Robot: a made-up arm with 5 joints.
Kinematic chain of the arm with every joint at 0, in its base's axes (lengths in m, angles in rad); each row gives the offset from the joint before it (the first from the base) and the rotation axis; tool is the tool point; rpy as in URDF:
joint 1: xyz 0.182 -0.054 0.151 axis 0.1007 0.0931 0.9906
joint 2: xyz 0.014 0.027 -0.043 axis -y
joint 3: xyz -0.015 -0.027 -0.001 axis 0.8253 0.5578 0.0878
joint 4: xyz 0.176 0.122 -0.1 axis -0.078 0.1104 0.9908
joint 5: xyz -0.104 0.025 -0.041 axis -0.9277 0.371 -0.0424
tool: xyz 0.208 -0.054 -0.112 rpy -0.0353 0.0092 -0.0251
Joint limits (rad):
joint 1: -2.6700..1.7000
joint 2: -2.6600..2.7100
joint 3: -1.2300..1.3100
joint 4: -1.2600..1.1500
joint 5: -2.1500..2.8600
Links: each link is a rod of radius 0.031 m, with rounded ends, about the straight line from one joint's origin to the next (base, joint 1, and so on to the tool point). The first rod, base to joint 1, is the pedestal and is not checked.
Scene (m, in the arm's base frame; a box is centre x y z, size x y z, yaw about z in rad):
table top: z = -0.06
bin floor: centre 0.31 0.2 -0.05 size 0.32 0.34 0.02 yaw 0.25
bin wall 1: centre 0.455 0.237 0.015 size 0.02 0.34 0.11 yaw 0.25
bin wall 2: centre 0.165 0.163 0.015 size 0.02 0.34 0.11 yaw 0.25
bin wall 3: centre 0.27 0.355 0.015 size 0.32 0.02 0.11 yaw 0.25
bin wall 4: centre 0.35 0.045 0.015 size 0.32 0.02 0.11 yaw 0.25
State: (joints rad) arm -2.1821 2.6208 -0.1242 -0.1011 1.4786
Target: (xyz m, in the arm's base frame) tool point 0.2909 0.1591 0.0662
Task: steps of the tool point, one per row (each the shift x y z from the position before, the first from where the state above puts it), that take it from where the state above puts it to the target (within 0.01 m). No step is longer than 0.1 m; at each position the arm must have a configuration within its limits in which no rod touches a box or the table.
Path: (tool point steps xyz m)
1: 0.0124 0.0458 -0.0526
2: 0.0228 0.0280 -0.0621
3: 0.0297 0.0070 -0.0660
4: 0.0322 -0.0147 -0.0641

